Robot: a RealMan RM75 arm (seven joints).
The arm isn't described. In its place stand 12 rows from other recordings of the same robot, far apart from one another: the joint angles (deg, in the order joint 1, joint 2, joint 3, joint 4, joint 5, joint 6, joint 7), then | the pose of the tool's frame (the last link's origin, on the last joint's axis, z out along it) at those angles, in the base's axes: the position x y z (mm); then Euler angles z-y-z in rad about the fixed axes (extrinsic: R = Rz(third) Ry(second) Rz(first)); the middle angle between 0 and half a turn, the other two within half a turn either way.
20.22, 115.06, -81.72, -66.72, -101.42, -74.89, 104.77 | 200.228 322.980 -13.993 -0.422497 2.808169 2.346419
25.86, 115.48, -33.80, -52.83, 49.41, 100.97, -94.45 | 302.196 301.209 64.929 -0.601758 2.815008 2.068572
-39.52, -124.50, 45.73, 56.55, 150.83, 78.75, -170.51 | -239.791 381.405 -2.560 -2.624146 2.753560 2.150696
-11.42, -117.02, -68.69, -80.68, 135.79, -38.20, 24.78 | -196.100 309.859 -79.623 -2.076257 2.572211 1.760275
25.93, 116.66, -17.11, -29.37, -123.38, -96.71, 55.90 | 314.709 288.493 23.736 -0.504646 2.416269 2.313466
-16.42, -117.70, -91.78, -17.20, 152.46, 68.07, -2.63 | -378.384 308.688 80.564 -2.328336 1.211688 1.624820
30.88, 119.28, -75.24, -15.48, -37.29, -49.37, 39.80 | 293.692 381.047 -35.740 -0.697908 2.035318 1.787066
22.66, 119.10, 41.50, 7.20, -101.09, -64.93, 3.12 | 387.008 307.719 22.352 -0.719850 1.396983 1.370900
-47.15, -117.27, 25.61, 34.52, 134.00, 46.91, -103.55 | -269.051 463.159 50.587 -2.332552 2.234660 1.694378
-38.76, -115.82, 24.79, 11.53, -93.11, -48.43, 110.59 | -315.619 414.564 13.102 -2.759031 2.005021 1.490886
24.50, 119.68, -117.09, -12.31, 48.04, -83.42, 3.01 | 302.388 329.715 40.465 -0.820544 1.245429 1.841512
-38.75, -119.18, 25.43, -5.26, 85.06, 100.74, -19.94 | -196.229 318.148 -30.305 -2.585369 1.772547 0.566546
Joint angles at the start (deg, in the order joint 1, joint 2, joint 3, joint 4, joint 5, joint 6, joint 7):
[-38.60, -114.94, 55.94, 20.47, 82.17, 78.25, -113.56]
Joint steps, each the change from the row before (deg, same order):
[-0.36, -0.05, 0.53, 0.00, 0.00, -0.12, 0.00]
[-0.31, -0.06, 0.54, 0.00, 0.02, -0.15, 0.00]
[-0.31, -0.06, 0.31, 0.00, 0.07, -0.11, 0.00]
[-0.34, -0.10, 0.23, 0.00, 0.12, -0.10, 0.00]
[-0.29, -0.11, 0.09, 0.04, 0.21, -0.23, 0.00]
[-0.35, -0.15, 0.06, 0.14, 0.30, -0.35, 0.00]
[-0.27, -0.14, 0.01, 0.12, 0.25, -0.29, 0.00]
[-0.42, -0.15, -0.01, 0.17, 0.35, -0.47, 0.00]
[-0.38, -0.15, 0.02, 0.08, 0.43, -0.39, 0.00]
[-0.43, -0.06, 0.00, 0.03, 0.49, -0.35, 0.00]
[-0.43, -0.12, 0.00, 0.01, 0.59, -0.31, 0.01]
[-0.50, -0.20, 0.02, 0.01, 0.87, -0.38, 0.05]
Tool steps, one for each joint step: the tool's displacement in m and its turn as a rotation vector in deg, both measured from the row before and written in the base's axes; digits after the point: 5 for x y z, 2 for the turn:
[0.00250, 0.00060, -0.00174, -0.35, 0.32, -0.50]
[0.00213, 0.00038, -0.00187, -0.36, 0.36, -0.44]
[0.00207, 0.00058, -0.00136, -0.24, 0.25, -0.38]
[0.00235, 0.00061, -0.00151, -0.24, 0.21, -0.39]
[0.00180, 0.00082, -0.00130, -0.10, 0.27, -0.25]
[0.00230, 0.00127, -0.00142, -0.03, 0.37, -0.31]
[0.00183, 0.00099, -0.00117, 0.00, 0.27, -0.22]
[0.00259, 0.00182, -0.00125, 0.08, 0.44, -0.30]
[0.00212, 0.00119, -0.00168, -0.07, 0.47, -0.28]
[0.00200, 0.00141, -0.00121, -0.07, 0.55, -0.33]
[0.00209, 0.00097, -0.00183, -0.18, 0.57, -0.38]
[0.00235, 0.00069, -0.00289, -0.31, 0.81, -0.51]

